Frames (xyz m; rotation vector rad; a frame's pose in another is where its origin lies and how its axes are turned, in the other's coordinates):
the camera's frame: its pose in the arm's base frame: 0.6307 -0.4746 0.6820 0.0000 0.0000 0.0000
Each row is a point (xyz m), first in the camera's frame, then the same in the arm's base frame.
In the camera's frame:
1: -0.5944 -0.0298 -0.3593
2: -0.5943 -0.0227 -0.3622
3: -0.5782 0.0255 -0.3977
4: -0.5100 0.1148 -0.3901
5: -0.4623 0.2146 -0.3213
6: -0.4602 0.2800 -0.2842
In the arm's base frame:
1: 0.0363 -0.5044 0.3227
2: 0.0364 -0.4973 0.3198
3: 0.0525 -0.4491 0.2843
4: 0.1207 -0.3598 0.2919
5: 0.1684 -0.2600 0.3607
6: 0.1705 -0.1946 0.3978

